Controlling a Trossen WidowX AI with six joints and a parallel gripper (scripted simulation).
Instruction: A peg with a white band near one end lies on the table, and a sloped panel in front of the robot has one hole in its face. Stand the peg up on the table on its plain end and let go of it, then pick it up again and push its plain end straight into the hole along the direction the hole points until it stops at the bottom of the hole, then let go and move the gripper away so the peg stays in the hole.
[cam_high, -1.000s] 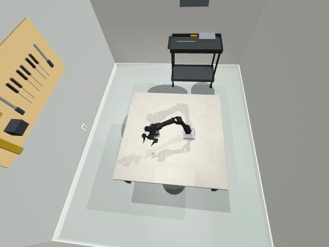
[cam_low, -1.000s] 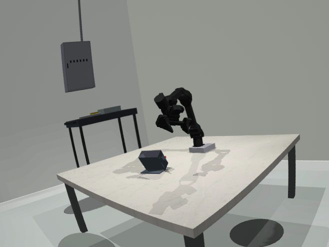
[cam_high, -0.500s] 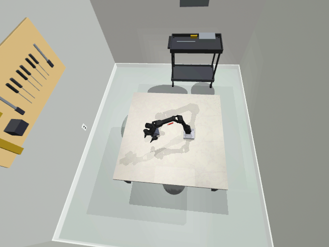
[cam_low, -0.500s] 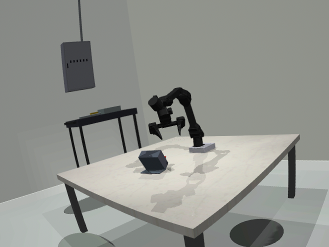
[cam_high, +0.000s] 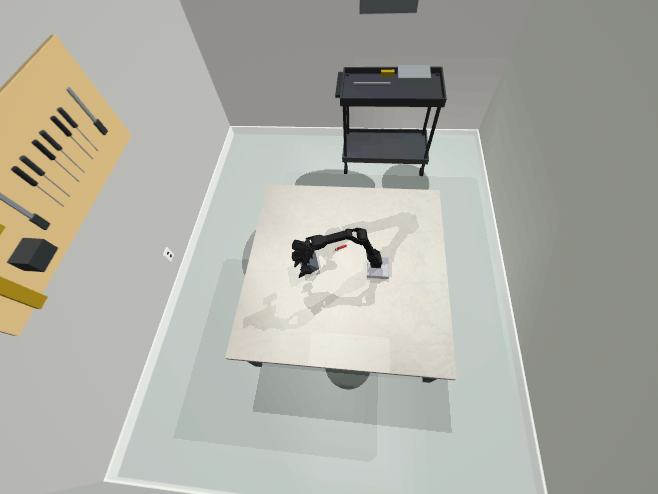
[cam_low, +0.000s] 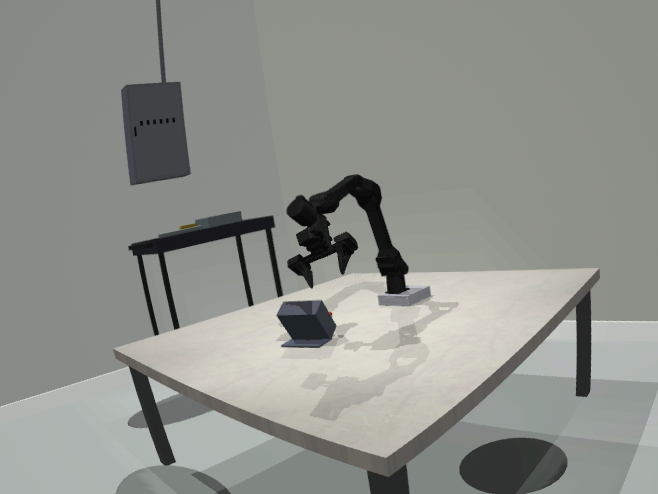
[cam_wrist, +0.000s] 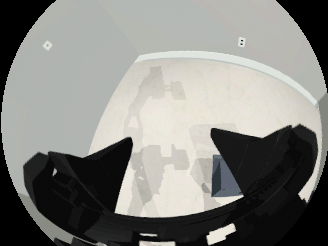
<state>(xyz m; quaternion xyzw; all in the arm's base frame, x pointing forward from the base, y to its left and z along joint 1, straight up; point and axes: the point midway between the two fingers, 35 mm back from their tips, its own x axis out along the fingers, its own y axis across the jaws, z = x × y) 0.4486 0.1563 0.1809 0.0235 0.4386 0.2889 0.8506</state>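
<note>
My gripper tip is 280 mm to the left of the red peg, 210 mm past it and 180 mm above it. Round my gripper tip: sloped panel (150 mm to the right, 130 mm below, 30 mm behind).
</note>
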